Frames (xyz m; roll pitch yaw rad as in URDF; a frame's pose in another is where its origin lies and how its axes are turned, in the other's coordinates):
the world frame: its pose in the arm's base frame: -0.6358 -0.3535 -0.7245 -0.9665 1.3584 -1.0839
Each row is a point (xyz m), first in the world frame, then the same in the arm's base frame.
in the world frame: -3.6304 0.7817 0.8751
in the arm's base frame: -0.0317 0.9938 2.7935
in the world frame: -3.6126 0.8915 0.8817
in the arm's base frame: -0.0096 1.0970 2.7579
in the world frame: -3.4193 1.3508 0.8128
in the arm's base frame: -0.0008 1.5169 2.4810
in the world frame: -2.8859 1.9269 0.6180
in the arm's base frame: -0.0680 2.0009 1.8363
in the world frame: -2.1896 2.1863 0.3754
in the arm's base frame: -0.2062 2.1502 1.0816
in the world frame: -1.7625 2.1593 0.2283
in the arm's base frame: -0.3127 2.0598 0.6512
